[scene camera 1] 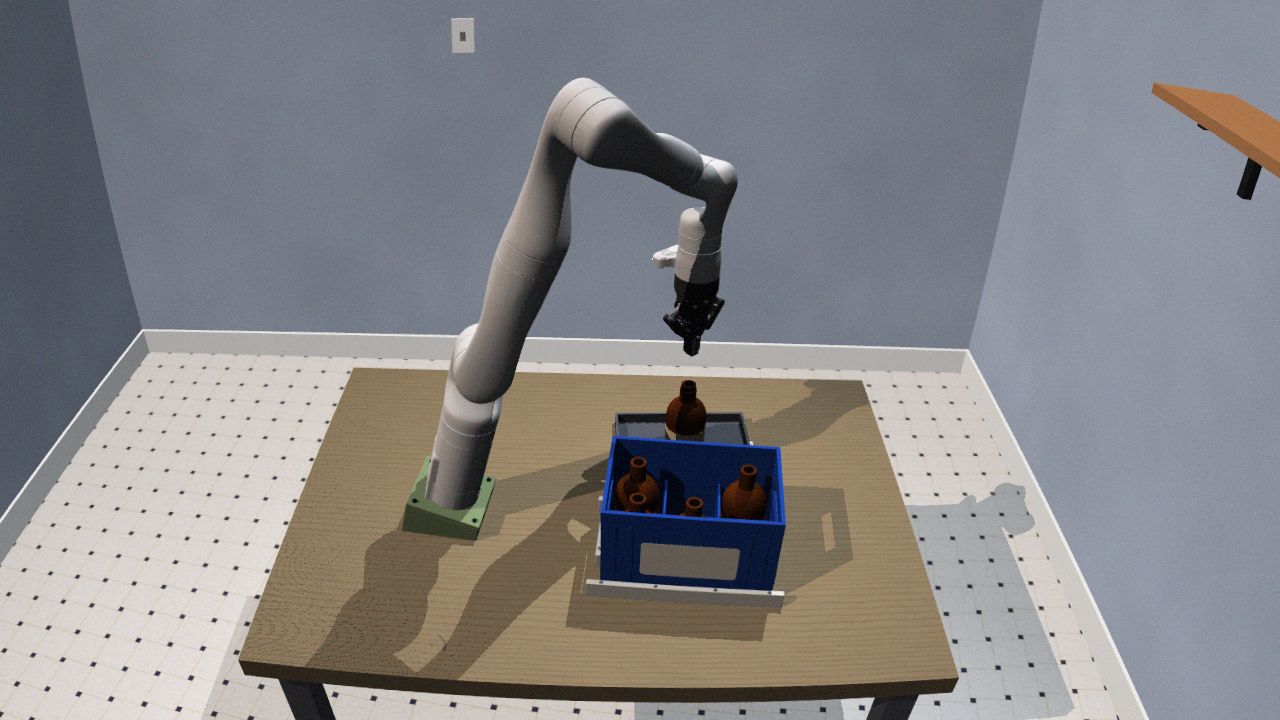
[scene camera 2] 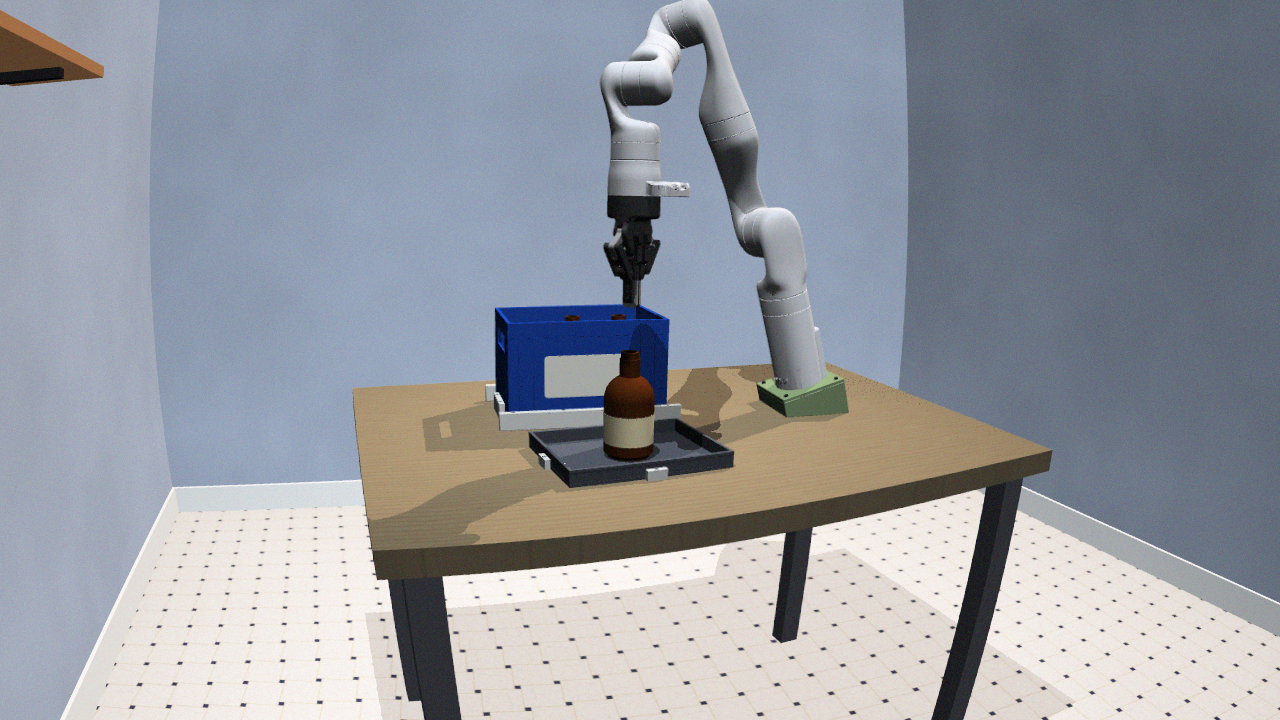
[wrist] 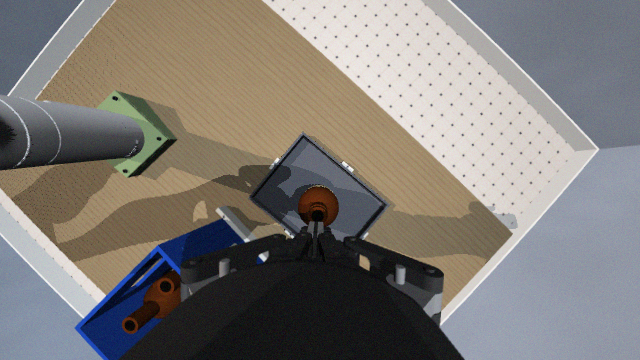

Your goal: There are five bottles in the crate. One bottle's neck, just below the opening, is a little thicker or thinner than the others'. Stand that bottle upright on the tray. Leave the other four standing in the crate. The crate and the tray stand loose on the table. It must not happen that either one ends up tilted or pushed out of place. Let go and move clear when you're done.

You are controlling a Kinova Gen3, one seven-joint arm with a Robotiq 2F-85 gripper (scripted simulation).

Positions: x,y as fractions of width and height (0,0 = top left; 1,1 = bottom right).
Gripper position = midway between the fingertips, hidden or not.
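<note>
A blue crate (scene camera 2: 0.42,0.51) is in the scene, and so is a dark grey tray (scene camera 2: 0.53,0.62). I can see that tray in scene camera 1 as well (scene camera 1: 0.56,0.59), and it's there in the wrist view (wrist: 0.48,0.46). My own gripper is at (scene camera 2: 0.49,0.43), and from the wrist you get it at (wrist: 0.49,0.64).
</note>
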